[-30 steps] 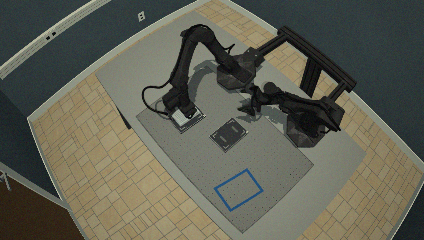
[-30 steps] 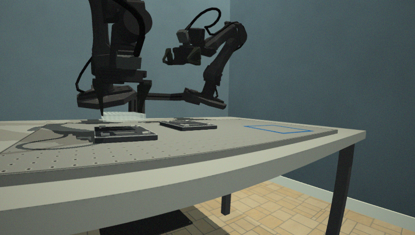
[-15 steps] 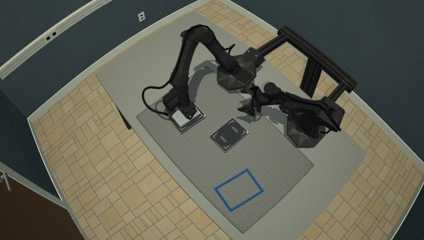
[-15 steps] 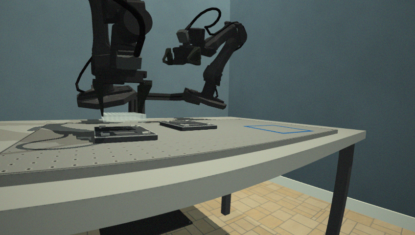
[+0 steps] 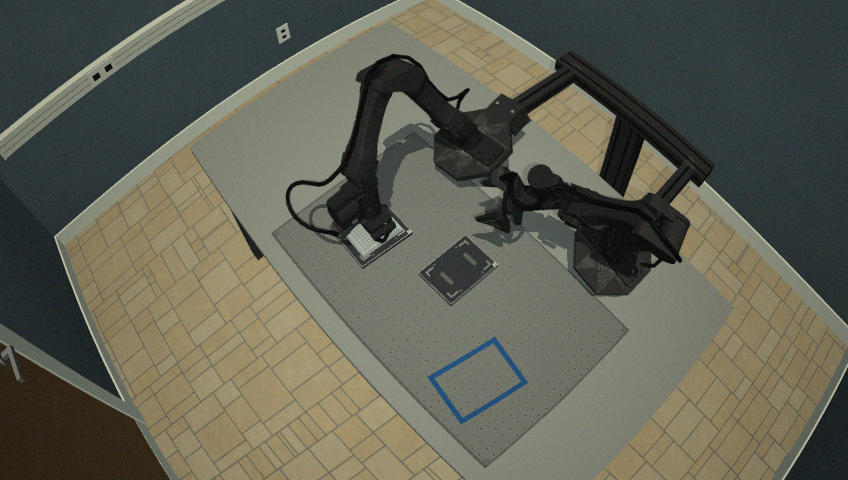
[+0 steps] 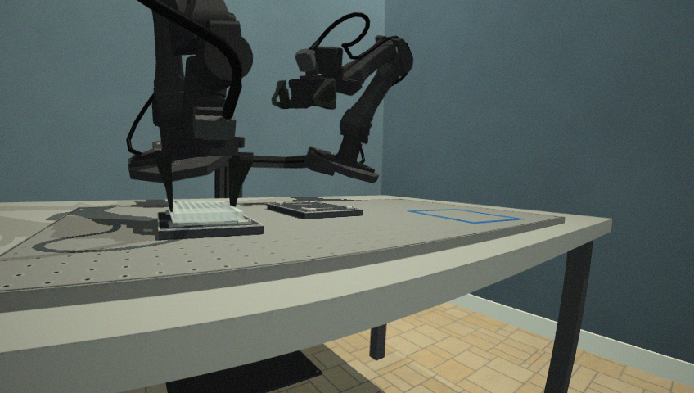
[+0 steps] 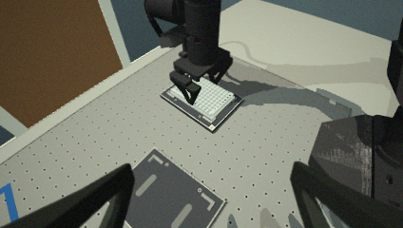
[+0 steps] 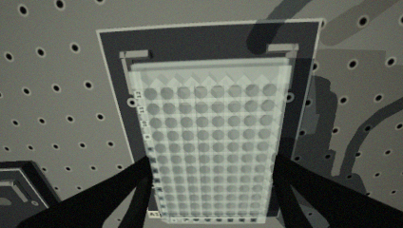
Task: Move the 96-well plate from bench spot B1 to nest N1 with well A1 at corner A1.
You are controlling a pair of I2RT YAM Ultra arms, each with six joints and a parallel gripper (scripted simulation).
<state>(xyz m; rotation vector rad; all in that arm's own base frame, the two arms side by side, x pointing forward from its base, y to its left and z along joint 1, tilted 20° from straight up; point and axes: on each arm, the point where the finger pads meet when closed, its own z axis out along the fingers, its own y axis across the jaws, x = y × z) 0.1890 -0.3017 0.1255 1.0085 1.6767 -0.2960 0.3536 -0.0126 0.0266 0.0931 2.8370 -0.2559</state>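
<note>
Now: right hand 1 cm above the 96-well plate. Also, from my right hand: A1 label: 14 cm behind, 29 cm to the left, 2 cm below.
</note>
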